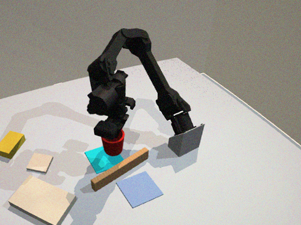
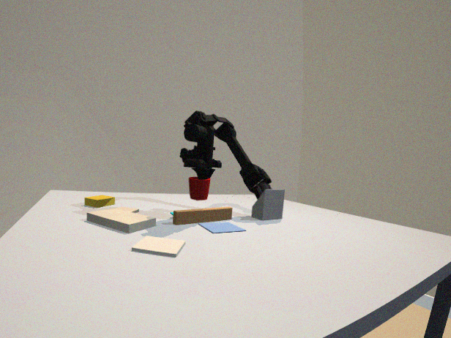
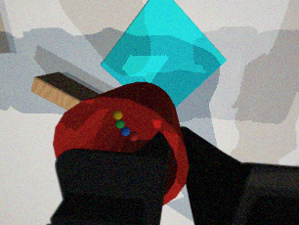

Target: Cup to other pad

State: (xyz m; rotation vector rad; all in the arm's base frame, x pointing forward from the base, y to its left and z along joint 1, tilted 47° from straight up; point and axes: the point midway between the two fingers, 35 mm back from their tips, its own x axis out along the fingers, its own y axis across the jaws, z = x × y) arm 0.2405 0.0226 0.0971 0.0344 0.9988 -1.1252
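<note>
Now: the cyan pad 40 mm ahead of my gripper tip, 20 mm to the right of it and 110 mm below it. From my gripper tip the other things lie so: wooden bar (20 mm ahead, 70 mm to the left, 90 mm below); red cup (20 mm ahead, 20 mm to the left); pale blue pad (150 mm to the left, 110 mm below).
</note>
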